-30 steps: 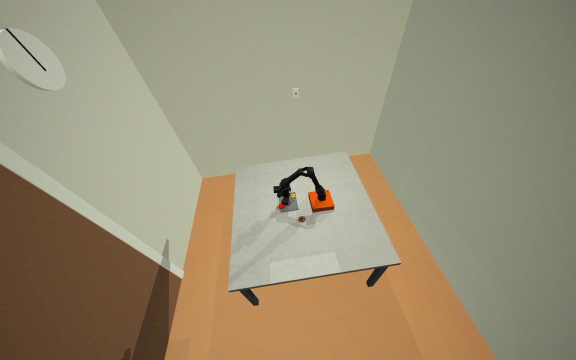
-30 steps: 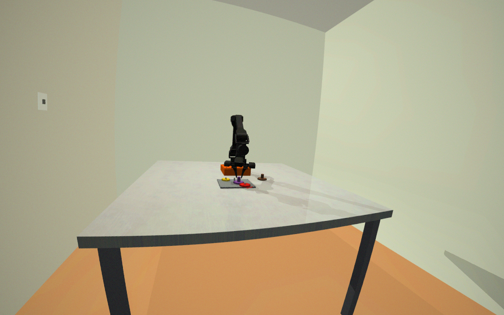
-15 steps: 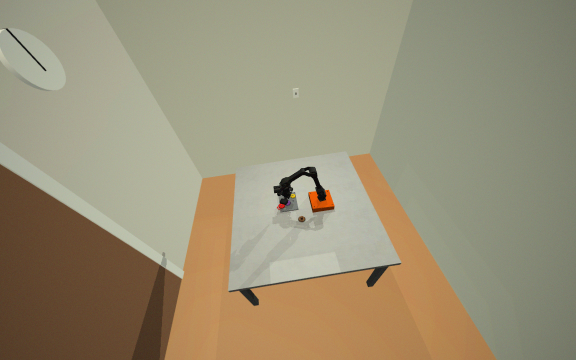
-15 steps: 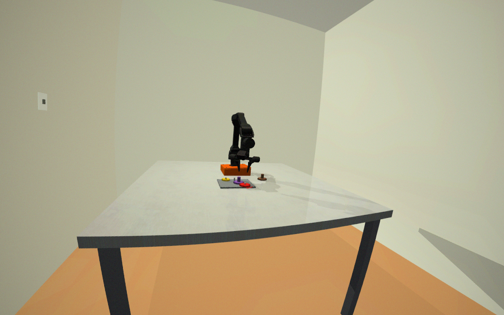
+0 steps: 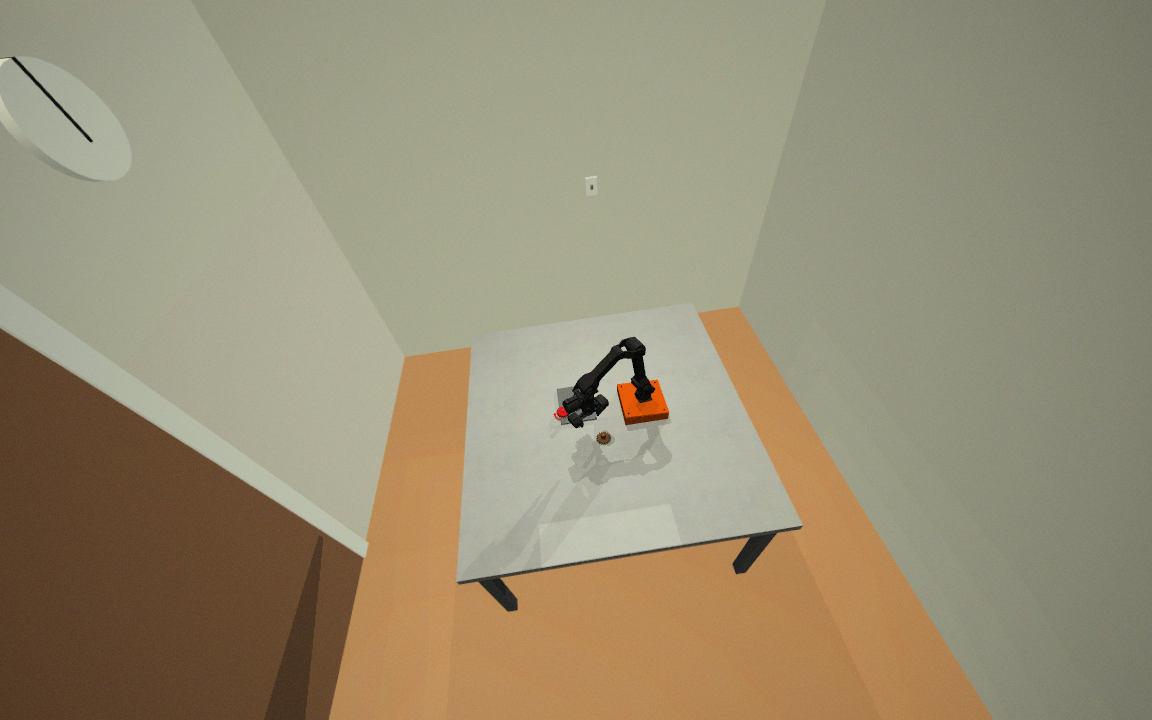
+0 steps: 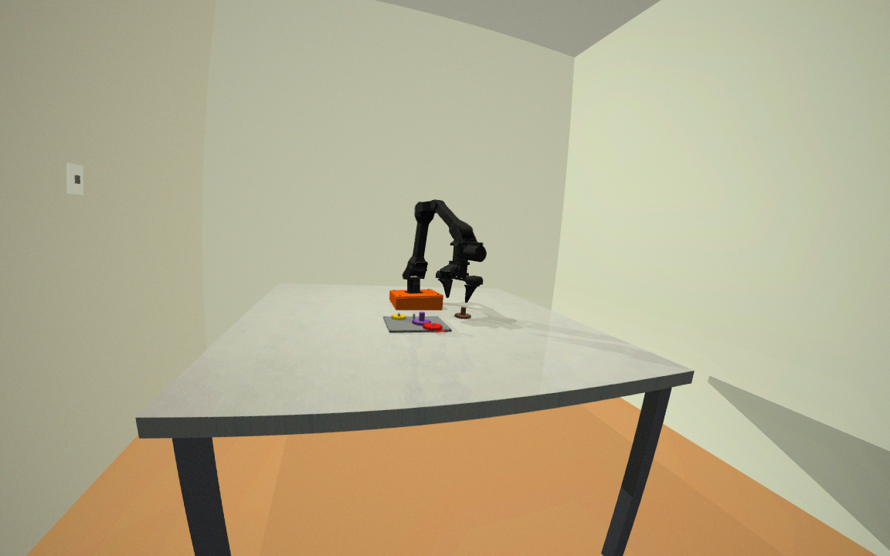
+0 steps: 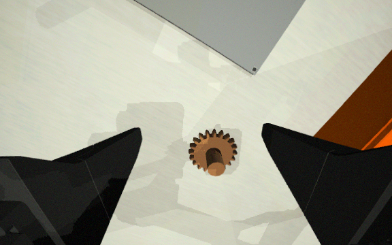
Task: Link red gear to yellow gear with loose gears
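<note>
Right now the brown gear is 4 cm behind my gripper tip, 6 cm to the left of it and 6 cm below it. From my gripper tip the other things lie so: purple gear: 3 cm ahead, 15 cm to the right, 6 cm below; then red gear: 9 cm ahead, 14 cm to the right, 6 cm below; then red arrow: 12 cm ahead, 12 cm to the right, 7 cm below.
</note>
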